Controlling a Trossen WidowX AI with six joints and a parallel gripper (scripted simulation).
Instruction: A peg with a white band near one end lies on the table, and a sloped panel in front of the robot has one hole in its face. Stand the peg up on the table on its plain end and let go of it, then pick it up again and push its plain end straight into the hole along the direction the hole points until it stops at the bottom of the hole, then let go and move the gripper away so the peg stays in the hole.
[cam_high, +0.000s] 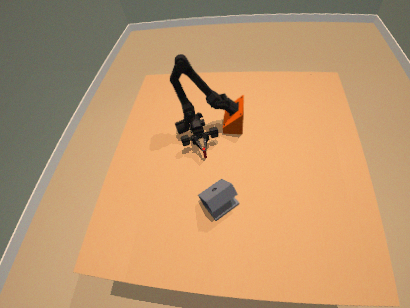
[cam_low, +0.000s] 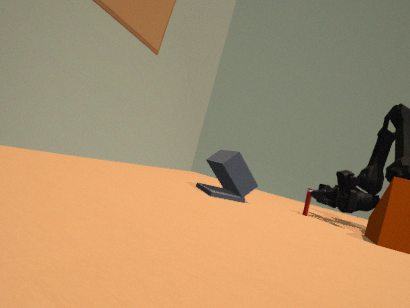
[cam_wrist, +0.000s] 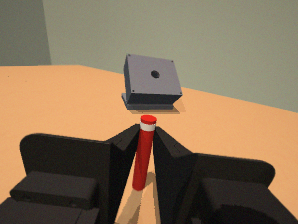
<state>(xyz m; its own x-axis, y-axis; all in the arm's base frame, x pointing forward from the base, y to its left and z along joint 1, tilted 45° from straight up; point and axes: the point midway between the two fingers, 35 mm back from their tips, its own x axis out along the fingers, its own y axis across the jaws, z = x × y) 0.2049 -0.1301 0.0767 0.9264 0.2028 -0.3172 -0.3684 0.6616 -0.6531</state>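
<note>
Right now the red peg is 10 mm below my gripper tip. The rest, counted from my gripper tip: grey sloped panel: 230 mm ahead, 80 mm to the left; then flat grey foot: 240 mm ahead, 100 mm to the left, 60 mm below.
</note>
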